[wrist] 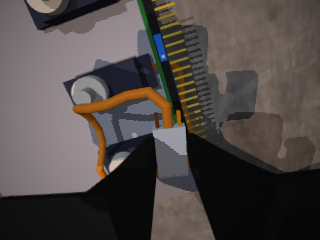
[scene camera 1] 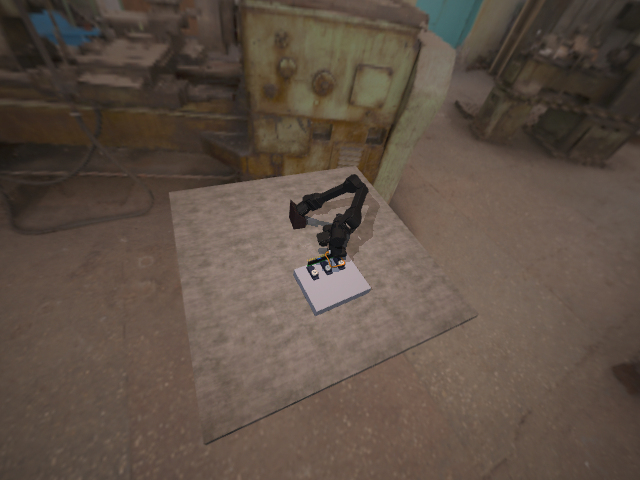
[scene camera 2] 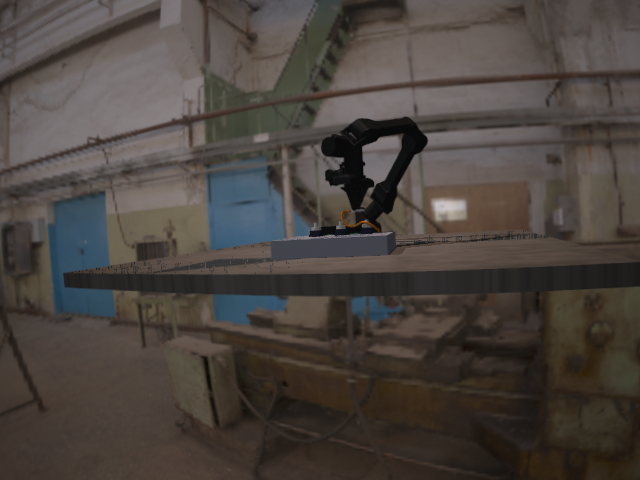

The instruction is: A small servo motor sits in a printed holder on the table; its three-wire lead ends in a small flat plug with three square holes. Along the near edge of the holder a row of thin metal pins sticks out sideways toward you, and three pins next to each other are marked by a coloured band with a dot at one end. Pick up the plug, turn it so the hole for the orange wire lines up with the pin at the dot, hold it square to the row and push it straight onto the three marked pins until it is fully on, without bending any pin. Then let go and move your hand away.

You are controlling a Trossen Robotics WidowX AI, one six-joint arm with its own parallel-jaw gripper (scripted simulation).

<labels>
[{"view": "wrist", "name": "my gripper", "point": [170, 141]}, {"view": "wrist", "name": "pale holder plate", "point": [56, 150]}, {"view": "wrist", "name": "dark servo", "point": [137, 72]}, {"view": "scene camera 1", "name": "pale holder plate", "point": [329, 291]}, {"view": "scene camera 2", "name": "my gripper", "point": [355, 210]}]
</labels>
